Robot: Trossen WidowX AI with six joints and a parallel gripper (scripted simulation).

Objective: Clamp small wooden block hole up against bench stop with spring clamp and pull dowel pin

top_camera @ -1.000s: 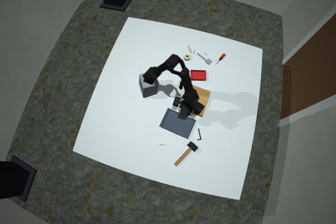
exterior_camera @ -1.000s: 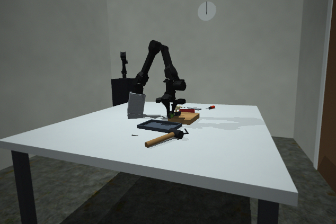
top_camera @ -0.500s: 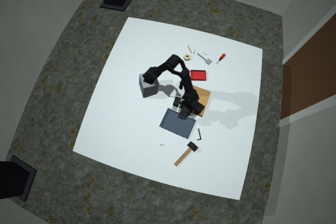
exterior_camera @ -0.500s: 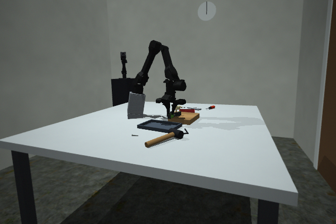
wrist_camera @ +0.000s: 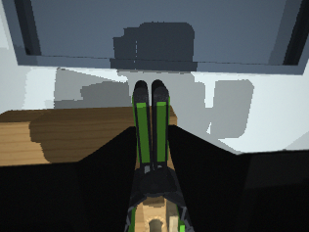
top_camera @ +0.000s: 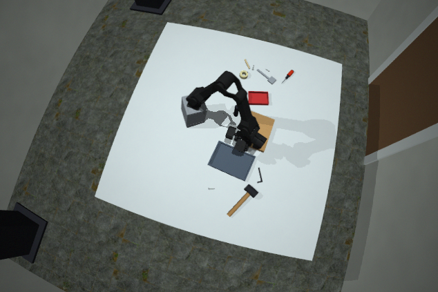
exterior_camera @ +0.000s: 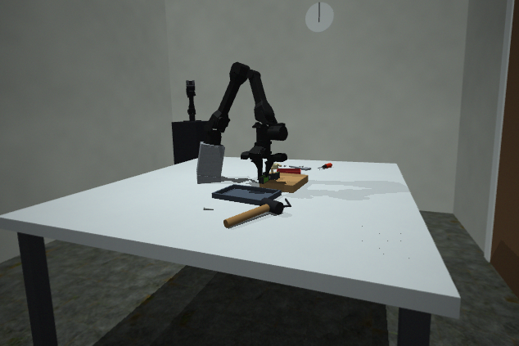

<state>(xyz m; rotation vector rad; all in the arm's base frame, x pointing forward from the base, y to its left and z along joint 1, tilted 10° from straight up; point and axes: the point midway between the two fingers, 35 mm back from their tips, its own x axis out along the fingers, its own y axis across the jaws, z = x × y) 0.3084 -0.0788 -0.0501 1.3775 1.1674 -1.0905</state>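
The dowel pin is 90 mm to the left of my hand and 40 mm below it. The rest, counted from my hand: dark tray 110 mm to the right, 80 mm below, 30 mm behind; then wooden board 100 mm to the left, 80 mm below, 60 mm ahead; then small wooden block 90 mm to the left, 50 mm below.
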